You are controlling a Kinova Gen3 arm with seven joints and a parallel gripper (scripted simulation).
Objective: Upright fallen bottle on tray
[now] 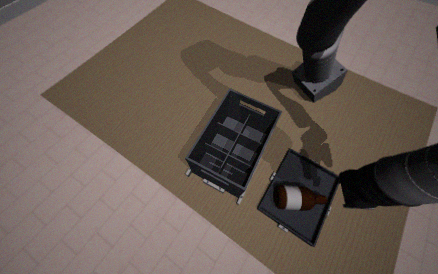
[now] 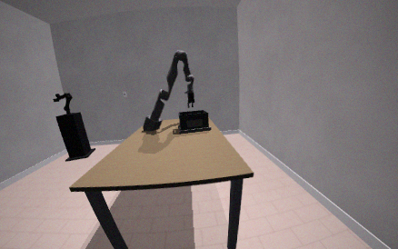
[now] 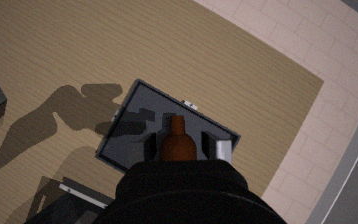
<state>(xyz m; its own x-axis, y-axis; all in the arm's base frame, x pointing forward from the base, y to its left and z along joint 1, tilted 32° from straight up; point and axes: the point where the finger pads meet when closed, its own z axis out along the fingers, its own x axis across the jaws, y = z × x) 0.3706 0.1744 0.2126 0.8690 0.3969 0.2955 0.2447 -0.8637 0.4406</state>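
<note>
The brown bottle is 16 cm below my hand, 5 cm to the right of it and 1 cm ahead of it. Round my hand: dark flat tray: 19 cm below, 4 cm to the right, 1 cm behind; then dark crate: 30 cm to the right, 12 cm below, 8 cm behind.
</note>
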